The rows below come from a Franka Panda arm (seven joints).
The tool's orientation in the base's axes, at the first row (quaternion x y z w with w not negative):
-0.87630, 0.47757, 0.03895, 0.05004
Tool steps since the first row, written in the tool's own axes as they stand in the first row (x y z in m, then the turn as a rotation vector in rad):
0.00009, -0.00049, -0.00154, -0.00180, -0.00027, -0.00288
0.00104, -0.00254, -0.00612, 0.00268, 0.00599, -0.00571
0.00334, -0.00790, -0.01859, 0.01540, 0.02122, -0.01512
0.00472, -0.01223, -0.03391, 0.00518, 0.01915, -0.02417
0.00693, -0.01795, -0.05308, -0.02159, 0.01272, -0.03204
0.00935, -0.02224, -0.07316, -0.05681, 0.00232, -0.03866
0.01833, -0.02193, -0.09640, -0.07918, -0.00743, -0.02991
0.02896, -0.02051, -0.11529, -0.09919, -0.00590, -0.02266
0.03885, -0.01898, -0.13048, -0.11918, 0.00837, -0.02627
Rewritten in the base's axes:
0.00049, 0.00000, 0.00154, -0.00069, 0.00129, 0.00308
0.00282, -0.00026, 0.00608, -0.00347, -0.00617, 0.00505
0.00883, -0.00085, 0.01845, -0.00921, -0.02615, 0.01214
0.01353, -0.00158, 0.03371, -0.01281, -0.01765, 0.02241
0.01993, -0.00273, 0.05276, -0.02172, 0.00713, 0.03365
0.02526, -0.00494, 0.07261, -0.03188, 0.04125, 0.04483
0.03033, -0.01549, 0.09460, -0.03596, 0.06623, 0.03923
0.03527, -0.02747, 0.11204, -0.04822, 0.08298, 0.03429
0.03964, -0.03844, 0.12588, -0.07096, 0.09150, 0.03947

